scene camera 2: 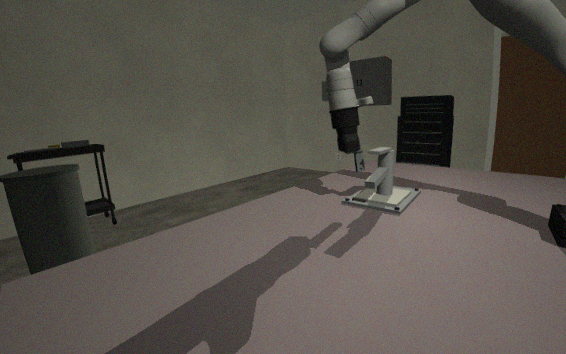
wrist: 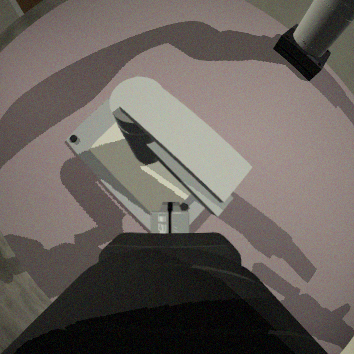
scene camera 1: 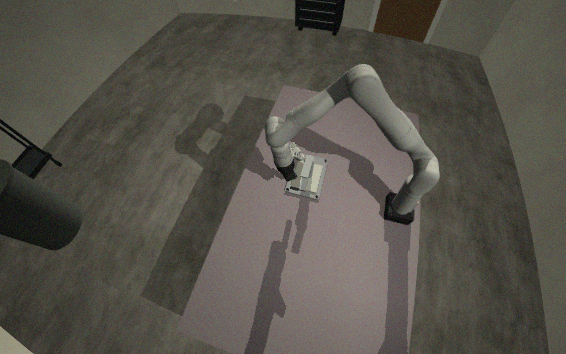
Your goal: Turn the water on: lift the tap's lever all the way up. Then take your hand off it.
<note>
I see my gripper (scene camera 2: pixel 360 171) and a tap lever (wrist: pixel 139 104).
My gripper is seen too in the wrist view (wrist: pixel 170 212).
</note>
